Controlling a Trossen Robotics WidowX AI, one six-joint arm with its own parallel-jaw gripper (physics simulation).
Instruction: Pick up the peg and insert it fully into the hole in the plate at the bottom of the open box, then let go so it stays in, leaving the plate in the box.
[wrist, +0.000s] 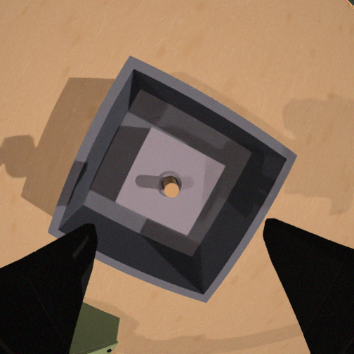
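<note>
The open grey box (246, 116) stands on the table in the middle of the wrist view, turned at an angle. A pale pinkish square plate (172, 147) lies at the bottom of the box. The tan round peg (171, 188) stands upright in the hole near the middle of the plate, with its top end showing above the plate. How deep it sits is hard to tell from above. My gripper (181, 232) is open, with its two black fingers wide apart at the lower left and lower right, above the box. Nothing is between the fingers.
A dark green block-like object (100, 325) shows partly behind the left finger, near the bottom edge of the view. The wooden table (210, 35) surrounds the box. The box walls rise around the plate on all sides. Shadows fall on the table left and right of the box.
</note>
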